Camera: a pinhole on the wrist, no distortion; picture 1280 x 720 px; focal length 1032.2 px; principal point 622.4 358.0 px. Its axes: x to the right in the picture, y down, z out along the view. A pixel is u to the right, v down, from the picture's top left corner.
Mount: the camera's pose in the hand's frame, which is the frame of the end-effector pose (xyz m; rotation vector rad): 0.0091 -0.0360 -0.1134 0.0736 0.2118 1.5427
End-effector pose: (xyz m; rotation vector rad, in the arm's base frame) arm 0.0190 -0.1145 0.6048 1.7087 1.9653 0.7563
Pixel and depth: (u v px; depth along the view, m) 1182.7 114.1 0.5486
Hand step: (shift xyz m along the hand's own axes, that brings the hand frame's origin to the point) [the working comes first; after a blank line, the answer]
In the camera's frame: 0.2978 -0.1296 0.5486

0.2406 0.3036 0.3739
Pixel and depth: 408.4 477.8 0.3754
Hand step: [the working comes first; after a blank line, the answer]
In the camera's frame: -0.0778 0.0436 0.3754

0.0335 -0.0800 0.2692
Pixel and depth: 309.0 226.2 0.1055
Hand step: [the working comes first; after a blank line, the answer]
In the camera's frame: -0.0320 -0.0135 0.1055

0.0411 -0.0593 -0.0096
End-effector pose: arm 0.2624 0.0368 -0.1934 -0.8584 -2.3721 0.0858
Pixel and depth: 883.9 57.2 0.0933
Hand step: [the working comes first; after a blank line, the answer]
In the camera's frame: 0.0236 -0.0272 0.0933

0.0531 -0.0053 -0.0290
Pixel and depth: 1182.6 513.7 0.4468
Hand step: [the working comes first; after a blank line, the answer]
In the camera's frame: 0.2425 0.0674 0.4468

0.0276 0.2458 0.3147
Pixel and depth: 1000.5 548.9 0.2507
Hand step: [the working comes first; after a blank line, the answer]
In the camera's frame: 0.0918 0.0464 0.2507

0.0104 0.0783 0.1323
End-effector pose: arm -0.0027 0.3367 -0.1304 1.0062 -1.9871 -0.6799
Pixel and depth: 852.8 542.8 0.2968
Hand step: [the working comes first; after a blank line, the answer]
In the camera's frame: 0.0662 0.0531 0.2968

0.0118 0.0570 0.1810
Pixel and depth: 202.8 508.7 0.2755
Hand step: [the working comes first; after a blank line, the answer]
In the camera's frame: -0.1120 0.0402 0.2755

0.0181 -0.1227 0.1738
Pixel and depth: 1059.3 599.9 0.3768
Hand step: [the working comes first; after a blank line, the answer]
In the camera's frame: 0.1595 0.0883 0.3768

-0.0069 0.1578 0.2573
